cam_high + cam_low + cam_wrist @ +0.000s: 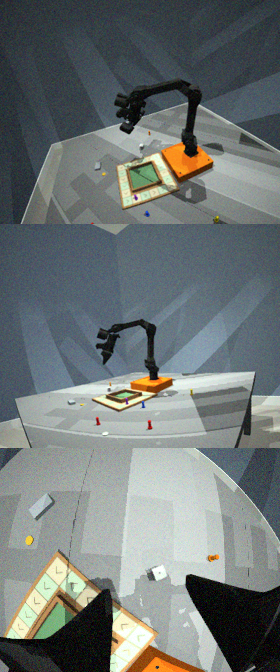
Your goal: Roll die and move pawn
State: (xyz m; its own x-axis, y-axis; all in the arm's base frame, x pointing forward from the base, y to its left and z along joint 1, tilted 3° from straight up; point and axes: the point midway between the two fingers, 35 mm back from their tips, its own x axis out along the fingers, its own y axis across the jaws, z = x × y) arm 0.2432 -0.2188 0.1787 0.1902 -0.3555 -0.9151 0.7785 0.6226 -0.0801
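My gripper tip is 200 mm above the white die, 50 mm to the left of it and 50 mm past it. Also, from my gripper tip: green dice tray 200 mm below, 190 mm to the left, 40 mm ahead; yellow chip 250 mm ahead, 210 mm below, 40 mm to the left; orange piece 200 mm below, 170 mm behind, 150 mm to the right.
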